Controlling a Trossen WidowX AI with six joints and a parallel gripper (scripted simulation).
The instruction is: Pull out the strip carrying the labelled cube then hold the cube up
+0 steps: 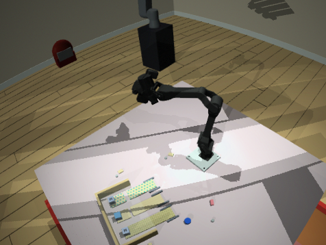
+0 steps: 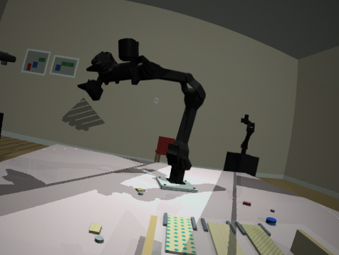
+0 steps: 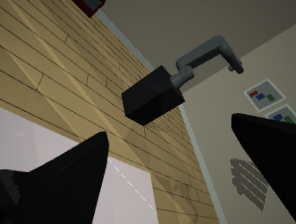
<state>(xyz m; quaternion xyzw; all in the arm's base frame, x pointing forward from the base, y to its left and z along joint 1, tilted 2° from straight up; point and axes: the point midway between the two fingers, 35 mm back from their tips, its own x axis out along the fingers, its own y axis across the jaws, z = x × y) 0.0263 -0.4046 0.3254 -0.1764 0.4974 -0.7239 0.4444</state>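
Right now my gripper tip is 370 mm short of the blue disc, 590 mm to the right of it and 330 mm above it.
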